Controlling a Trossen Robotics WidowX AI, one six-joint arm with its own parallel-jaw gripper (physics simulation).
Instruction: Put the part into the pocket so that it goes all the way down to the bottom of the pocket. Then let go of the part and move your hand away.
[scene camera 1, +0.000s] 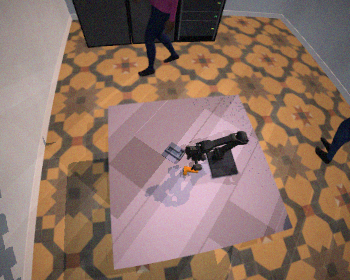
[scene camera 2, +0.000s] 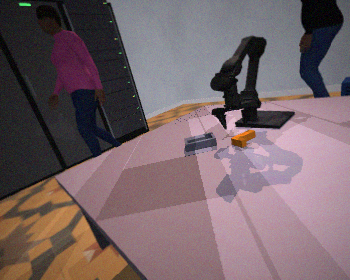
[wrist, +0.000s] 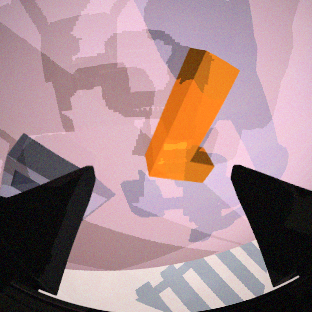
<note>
The gripper (scene camera 2: 235, 128) is open and holds nothing. Also in view: an orange L-shaped block (wrist: 204, 80). Also in view: a grey pocket block (wrist: 35, 164).
The gripper is seen too in the wrist view (wrist: 164, 172).
</note>
